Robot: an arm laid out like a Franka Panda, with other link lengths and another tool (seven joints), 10 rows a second.
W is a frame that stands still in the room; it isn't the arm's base.
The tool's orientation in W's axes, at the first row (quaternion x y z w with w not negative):
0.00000 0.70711 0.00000 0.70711
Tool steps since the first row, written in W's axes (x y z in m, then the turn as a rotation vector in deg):
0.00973 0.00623 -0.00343 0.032 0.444 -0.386
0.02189 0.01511 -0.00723 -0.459 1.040 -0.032
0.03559 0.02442 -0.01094 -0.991 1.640 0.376
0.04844 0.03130 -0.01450 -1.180 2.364 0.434
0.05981 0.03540 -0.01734 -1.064 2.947 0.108
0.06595 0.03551 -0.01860 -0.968 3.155 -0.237
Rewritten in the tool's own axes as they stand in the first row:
0.00343 0.00623 0.00973 0.386 0.444 0.032
0.00723 0.01511 0.02189 0.032 1.040 -0.459
0.01094 0.02442 0.03559 -0.376 1.640 -0.991
0.01450 0.03130 0.04844 -0.434 2.364 -1.180
0.01734 0.03540 0.05981 -0.108 2.947 -1.064
0.01860 0.03551 0.06595 0.237 3.155 -0.968

